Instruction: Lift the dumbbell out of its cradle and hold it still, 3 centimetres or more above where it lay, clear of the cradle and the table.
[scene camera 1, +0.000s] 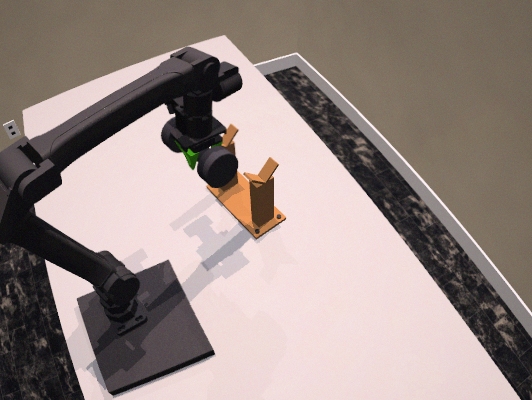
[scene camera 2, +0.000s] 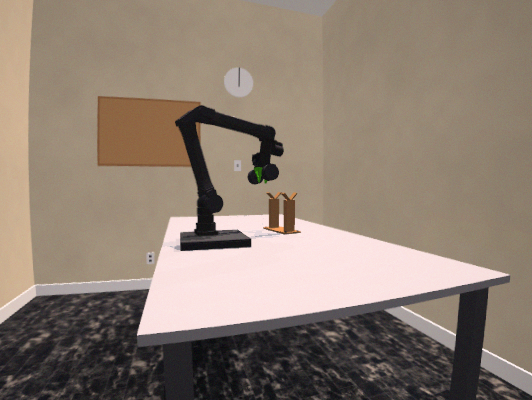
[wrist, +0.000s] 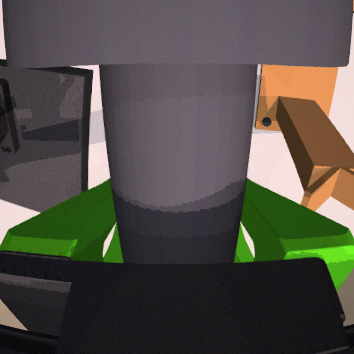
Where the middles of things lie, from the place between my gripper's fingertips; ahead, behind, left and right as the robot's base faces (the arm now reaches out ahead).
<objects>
Now: hand 1 cm to the right of the dark grey dumbbell (scene camera 1: 217, 166) and 4 cm below it. The rest, counted from my hand: orange-brown cradle (scene camera 1: 251, 202) (12 cm ahead, 3 cm to the left, 15 cm below).
</objects>
